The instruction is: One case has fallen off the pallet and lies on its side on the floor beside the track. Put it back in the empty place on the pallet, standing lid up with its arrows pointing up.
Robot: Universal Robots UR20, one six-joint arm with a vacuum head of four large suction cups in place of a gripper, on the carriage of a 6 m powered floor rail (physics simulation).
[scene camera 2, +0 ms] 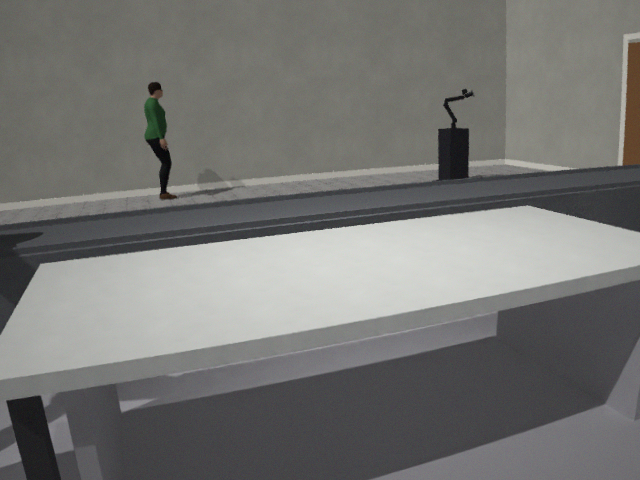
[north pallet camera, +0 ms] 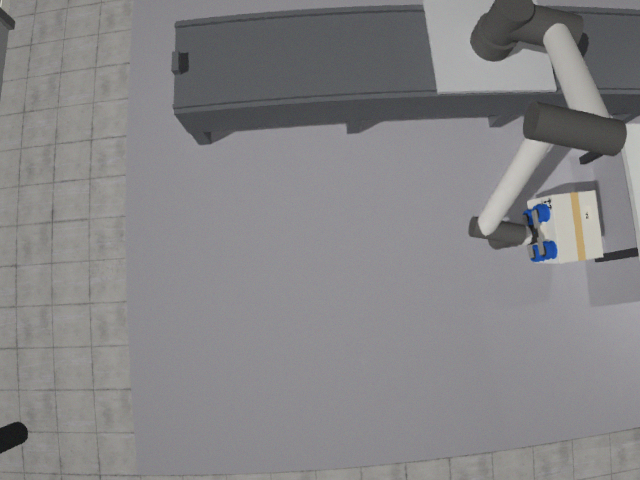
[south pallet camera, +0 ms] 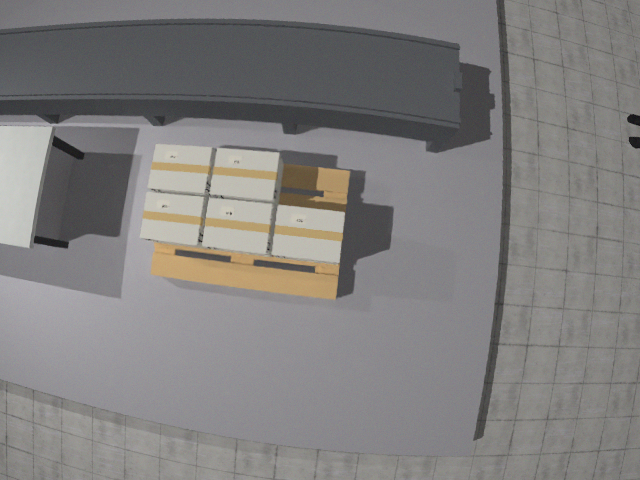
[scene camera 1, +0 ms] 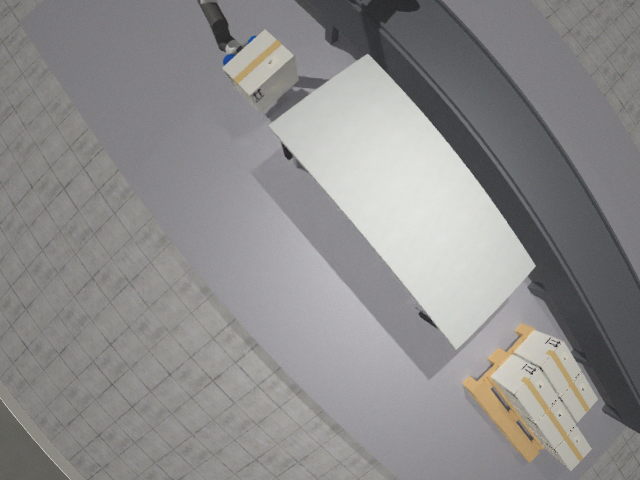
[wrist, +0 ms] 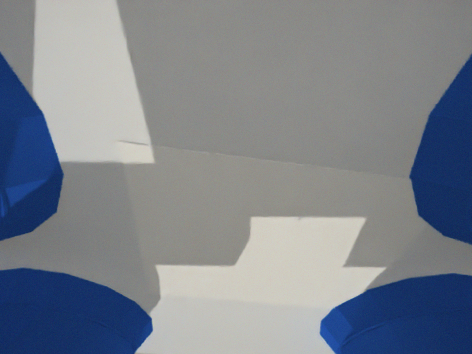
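Pixels of known places: end effector, tool point: point(north pallet camera: 547, 232) point(wrist: 235, 222); arm's base, origin of the base link: point(north pallet camera: 490, 42).
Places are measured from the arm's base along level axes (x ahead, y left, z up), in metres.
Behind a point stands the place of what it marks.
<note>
The fallen case, white with a tan tape strip point(scene camera 1: 268, 55) {z -0.036, x 1.003, y 0.376 m} point(north pallet camera: 565, 227) {z -0.042, x 1.080, y 0.280 m} point(wrist: 280, 100) {z -0.244, x 1.075, y 0.217 m}, hangs above the floor near the table's north end. Its taped lid faces up and the arrow mark shows on an upright side in scene camera 1. My suction gripper point(scene camera 1: 240, 49) point(north pallet camera: 540, 232) {z -0.179, x 1.085, y 0.241 m} point(wrist: 236, 215) {z -0.179, x 1.085, y 0.241 m} is pressed sideways against one side face, its blue cups holding the case. The wooden pallet point(scene camera 1: 505, 421) {z -0.426, x 1.279, y 3.838 m} point(south pallet camera: 206, 271) {z -0.425, x 1.278, y 3.685 m} carries several upright cases point(south pallet camera: 237, 227) {z -0.138, x 1.013, y 3.906 m} with lids up. Its empty place point(south pallet camera: 310, 178) {z -0.427, x 0.627, y 4.262 m} is at the back right in the south pallet camera.
The white table point(scene camera 1: 413, 196) {z -0.040, x 0.917, y 1.620 m} point(scene camera 2: 310, 279) {z -0.040, x 1.006, y 1.448 m} point(south pallet camera: 20, 186) {z -0.040, x 0.914, y 2.384 m} stands between the held case and the pallet. The dark rail track point(scene camera 1: 527, 139) point(north pallet camera: 310, 62) point(south pallet camera: 232, 67) runs alongside. A person in green point(scene camera 2: 156, 121) and a black pedestal point(scene camera 2: 453, 155) with a small arm are beyond the track.
</note>
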